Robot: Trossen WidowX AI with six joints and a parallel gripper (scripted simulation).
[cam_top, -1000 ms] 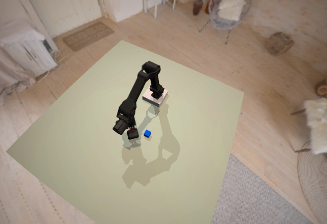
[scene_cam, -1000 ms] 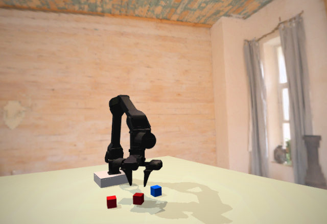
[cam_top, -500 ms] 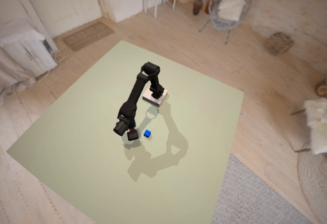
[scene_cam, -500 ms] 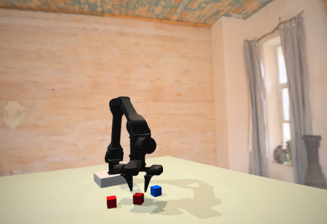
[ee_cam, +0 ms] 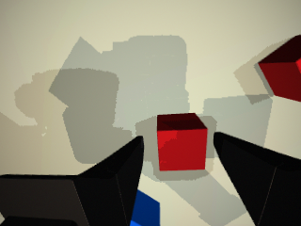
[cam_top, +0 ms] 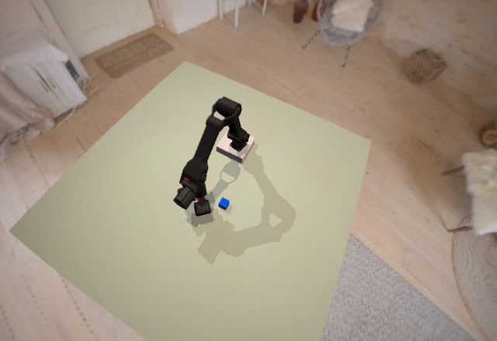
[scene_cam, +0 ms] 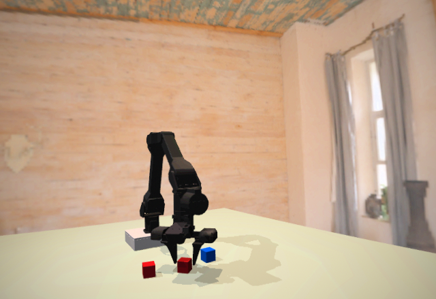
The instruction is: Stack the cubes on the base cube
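The blue base cube lies 5 cm behind my gripper tip and 9 cm to the left of it. Round my gripper tip: red cube: 2 cm behind, 10 cm to the right.
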